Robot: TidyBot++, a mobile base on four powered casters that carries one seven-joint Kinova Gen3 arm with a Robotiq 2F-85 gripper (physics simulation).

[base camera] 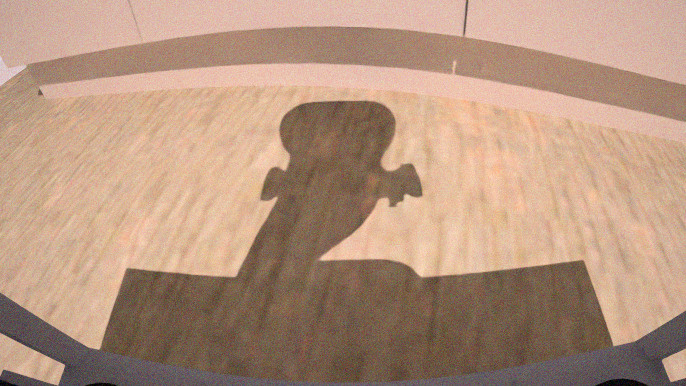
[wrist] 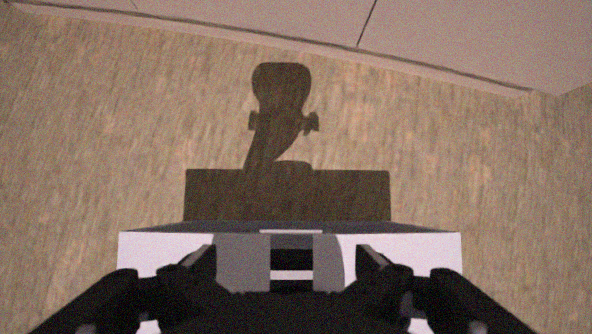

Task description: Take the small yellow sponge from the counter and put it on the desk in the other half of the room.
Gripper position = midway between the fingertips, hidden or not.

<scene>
I see my gripper (wrist: 286,260) and a counter (base camera: 611,70).
The counter shows as well in the wrist view (wrist: 510,55).
</scene>
